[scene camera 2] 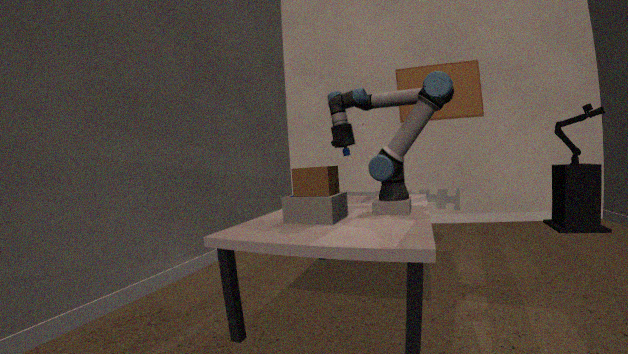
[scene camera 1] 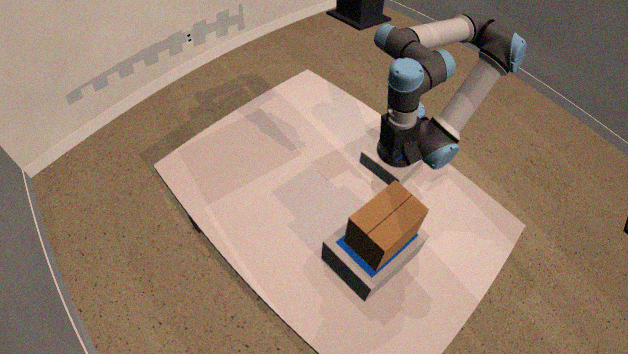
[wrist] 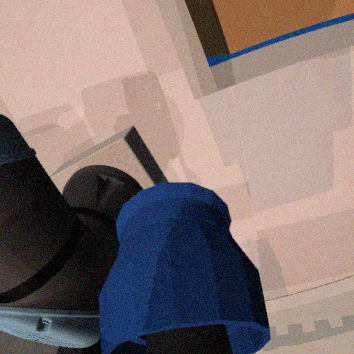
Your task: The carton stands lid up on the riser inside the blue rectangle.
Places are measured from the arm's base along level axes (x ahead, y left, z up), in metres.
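Pixels of known places: end effector, tool point: [scene camera 2: 347, 155] [wrist: 174, 231]; arm's base, origin of the base link: [scene camera 2: 393, 199] [wrist: 106, 200].
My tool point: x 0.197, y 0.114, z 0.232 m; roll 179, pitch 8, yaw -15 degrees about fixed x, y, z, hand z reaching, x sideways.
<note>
Ahead of a thing's pixels: the offset from my tool point to its middle. Level surfaces: height alone.
The brown carton {dx +0.125, dy +0.104, dz -0.111 m} [scene camera 1: 375, 215] [scene camera 2: 315, 181] [wrist: 285, 25] stands upright on the grey riser {dx +0.136, dy +0.102, dz -0.236 m} [scene camera 1: 345, 270] [scene camera 2: 307, 210] [wrist: 270, 63]. Its seamed lid faces up. In scene camera 1 its base lies within the blue rectangle [scene camera 1: 371, 272] [wrist: 220, 60], with a blue strip showing along the two near sides; the far sides are hidden. My suction gripper, a blue cup [scene camera 2: 346, 151] [wrist: 172, 192], is open, touches nothing and hangs above and to the right of the carton in scene camera 2. In scene camera 1 the cup is hidden behind the arm.
The arm's base stands on a low grey block [scene camera 2: 391, 207] behind the riser, on the pale table {dz -0.296 m} [scene camera 1: 240, 200] [scene camera 2: 320, 245]. A black pedestal [scene camera 1: 360, 12] [scene camera 2: 575, 197] carrying a thin black jointed arm stands away from the table. A brown board [scene camera 2: 467, 90] is on the wall.
</note>
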